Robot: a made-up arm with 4 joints. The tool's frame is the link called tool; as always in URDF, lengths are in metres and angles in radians.
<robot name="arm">
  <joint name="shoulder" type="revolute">
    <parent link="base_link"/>
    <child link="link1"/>
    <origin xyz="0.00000 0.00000 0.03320" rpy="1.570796 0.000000 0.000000"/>
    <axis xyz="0 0 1"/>
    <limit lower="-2.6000" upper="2.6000" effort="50" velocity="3.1"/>
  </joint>
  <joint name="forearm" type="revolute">
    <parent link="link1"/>
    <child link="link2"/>
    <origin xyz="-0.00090 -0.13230 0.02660" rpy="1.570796 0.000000 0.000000"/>
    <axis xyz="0 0 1"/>
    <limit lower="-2.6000" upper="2.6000" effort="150" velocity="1.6"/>
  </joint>
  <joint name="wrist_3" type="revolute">
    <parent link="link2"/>
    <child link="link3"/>
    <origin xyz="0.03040 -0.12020 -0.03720" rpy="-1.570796 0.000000 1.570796"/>
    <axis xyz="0 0 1"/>
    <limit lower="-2.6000" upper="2.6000" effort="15" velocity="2.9"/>
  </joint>
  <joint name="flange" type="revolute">
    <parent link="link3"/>
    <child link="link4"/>
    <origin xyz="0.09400 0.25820 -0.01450" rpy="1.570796 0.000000 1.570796"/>
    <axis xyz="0 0 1"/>
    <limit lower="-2.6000" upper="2.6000" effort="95" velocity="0.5"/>
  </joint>
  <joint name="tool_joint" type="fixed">
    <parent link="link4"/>
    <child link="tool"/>
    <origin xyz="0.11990 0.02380 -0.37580" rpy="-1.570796 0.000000 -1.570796"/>
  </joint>
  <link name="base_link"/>
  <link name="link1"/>
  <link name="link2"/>
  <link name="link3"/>
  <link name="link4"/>
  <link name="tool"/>
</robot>
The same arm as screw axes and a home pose.
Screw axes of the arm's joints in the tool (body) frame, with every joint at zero. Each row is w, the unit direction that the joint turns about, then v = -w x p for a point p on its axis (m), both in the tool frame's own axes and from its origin. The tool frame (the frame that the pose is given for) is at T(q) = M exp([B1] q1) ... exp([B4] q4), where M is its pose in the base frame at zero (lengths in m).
B1 = (0, -1, 0, -0.283, 0, 0.0202)
B2 = (-0.000001, 0, -1, 0.402, -0.0211, 0)
B3 = (-1, 0, 0.000001, 0, 0.3781, -0.2818)
B4 = (0, -1, 0, -0.1199, 0, -0.0238)
M: xyz 0.0202 0.3754 0.3162 (m) quaternion w x y z 1 0 0 0
Joint limits (rad, base to tool): -2.6..2.6 -2.6..2.6 -2.6..2.6 -2.6..2.6

